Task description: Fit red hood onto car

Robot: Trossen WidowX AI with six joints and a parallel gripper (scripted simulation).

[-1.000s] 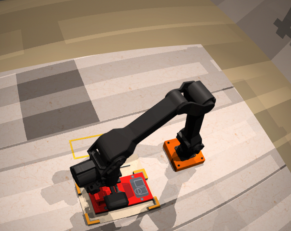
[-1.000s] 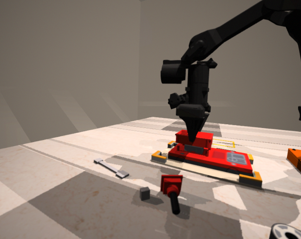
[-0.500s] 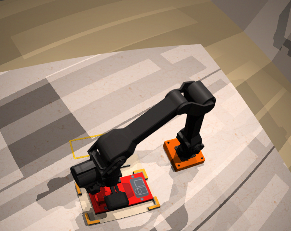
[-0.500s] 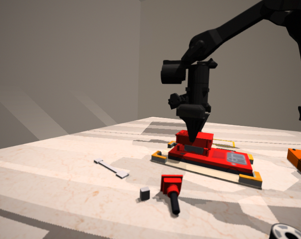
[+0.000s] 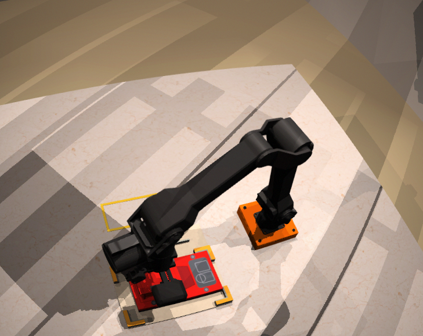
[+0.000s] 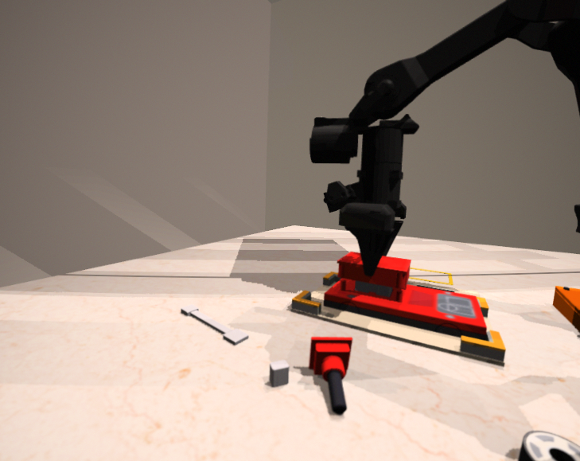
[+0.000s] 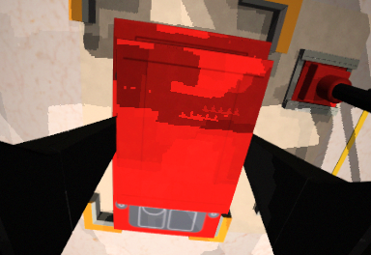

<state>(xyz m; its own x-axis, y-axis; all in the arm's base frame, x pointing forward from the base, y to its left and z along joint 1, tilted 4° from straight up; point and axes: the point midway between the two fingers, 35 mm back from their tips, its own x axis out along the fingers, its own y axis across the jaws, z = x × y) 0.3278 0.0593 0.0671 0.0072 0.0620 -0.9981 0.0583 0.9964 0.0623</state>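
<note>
Now: gripper tip 3 cm above the grey engine block and 1 cm to the right of it. Also, from my gripper tip: grey bar (17 cm ahead, 16 cm to the left, 5 cm below); red hood (right at my gripper tip); jig (4 cm below, 3 cm behind, 1 cm to the right).
</note>
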